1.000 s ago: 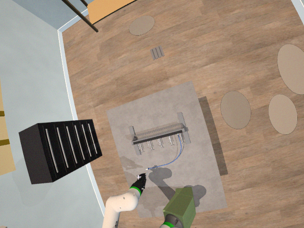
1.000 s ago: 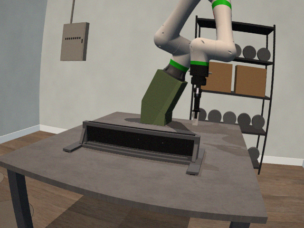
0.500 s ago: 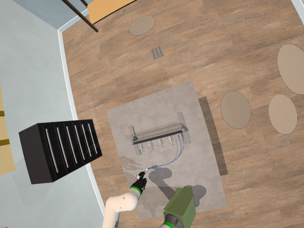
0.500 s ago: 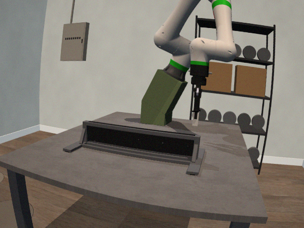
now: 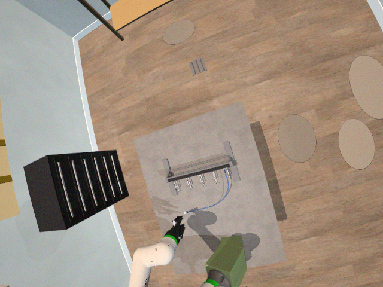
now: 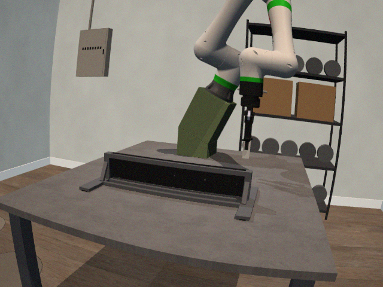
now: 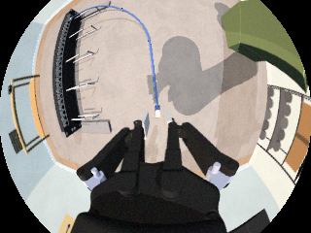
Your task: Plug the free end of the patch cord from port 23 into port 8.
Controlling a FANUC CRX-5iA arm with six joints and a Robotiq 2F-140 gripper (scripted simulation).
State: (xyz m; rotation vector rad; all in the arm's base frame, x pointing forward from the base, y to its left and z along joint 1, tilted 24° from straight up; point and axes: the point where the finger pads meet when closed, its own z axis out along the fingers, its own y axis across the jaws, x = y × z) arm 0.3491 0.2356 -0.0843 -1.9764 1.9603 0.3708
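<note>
Now: hand 110 mm above the plug and 20 mm to the right of it.
</note>
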